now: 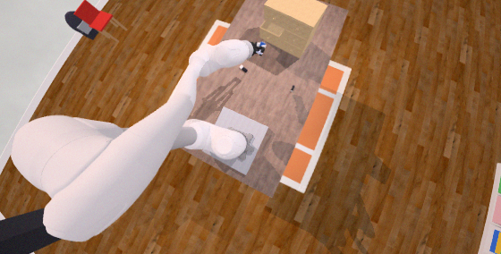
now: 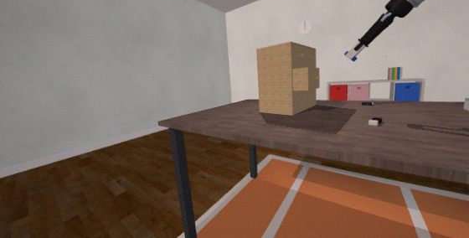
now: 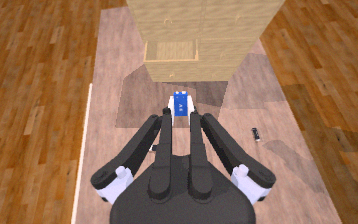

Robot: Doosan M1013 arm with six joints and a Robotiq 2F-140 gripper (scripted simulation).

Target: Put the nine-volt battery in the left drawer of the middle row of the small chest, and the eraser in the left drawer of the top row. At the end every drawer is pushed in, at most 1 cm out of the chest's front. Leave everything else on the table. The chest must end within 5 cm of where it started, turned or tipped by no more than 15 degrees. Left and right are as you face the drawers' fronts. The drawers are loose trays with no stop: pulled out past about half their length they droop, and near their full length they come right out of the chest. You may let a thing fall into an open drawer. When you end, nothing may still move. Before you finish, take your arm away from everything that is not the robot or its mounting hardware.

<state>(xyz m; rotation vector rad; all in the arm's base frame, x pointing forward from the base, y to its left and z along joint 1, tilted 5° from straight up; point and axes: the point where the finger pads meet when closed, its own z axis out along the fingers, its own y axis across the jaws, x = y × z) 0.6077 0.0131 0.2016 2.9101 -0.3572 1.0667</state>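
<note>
The blue nine-volt battery lies 20 mm ahead of my hand and 10 mm below it. From my hand the other things lie so: eraser: 50 mm behind, 130 mm to the left, 260 mm below.
</note>
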